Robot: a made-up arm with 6 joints.
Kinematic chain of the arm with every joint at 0, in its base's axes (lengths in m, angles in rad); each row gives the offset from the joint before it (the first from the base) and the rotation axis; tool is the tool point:
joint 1: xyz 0 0 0.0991 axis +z
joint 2: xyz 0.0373 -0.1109 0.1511 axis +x
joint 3: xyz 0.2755 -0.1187 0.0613 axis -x
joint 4: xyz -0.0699 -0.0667 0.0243 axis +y
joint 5: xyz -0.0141 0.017 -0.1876 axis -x
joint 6: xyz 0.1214 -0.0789 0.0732 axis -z
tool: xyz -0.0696 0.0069 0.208
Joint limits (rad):
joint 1: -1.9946..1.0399
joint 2: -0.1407..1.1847
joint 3: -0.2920..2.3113
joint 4: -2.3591..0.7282
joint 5: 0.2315..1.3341
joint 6: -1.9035..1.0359
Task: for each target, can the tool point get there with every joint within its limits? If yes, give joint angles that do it. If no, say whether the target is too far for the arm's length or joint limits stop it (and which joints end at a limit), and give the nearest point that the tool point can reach.
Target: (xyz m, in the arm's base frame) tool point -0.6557 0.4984 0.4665
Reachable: no: joint limits stop it (at a limit: joint 1, joint 3, joint 5, joint 6) | nearest point -0.4330 0.0654 0.3474 | short by 0.501 m
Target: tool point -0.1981 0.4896 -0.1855
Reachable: no: joint limits stop it (at a limit: joint 1, joint 2, joint 5, joint 6) | nearest point 0.1169 0.2435 0.0335 | short by 0.456 m
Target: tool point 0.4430 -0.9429 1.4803
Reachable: no: too far | nearest point 0.1890 -0.4023 0.5283 | short by 1.124 m
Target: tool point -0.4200 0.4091 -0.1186
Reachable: no: joint limits stop it (at a limit: joint 1, joint 5, joint 6) | nearest point -0.3532 0.0545 0.0546 | short by 0.400 m
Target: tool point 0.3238 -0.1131 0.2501
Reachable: yes | joints 0.0004 0.1544 1.4359 0.1959 0.8585 -0.9868
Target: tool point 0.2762 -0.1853 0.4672
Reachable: yes | joints 0.0673 0.0097 0.2592 -0.3241 0.5583 -0.9640
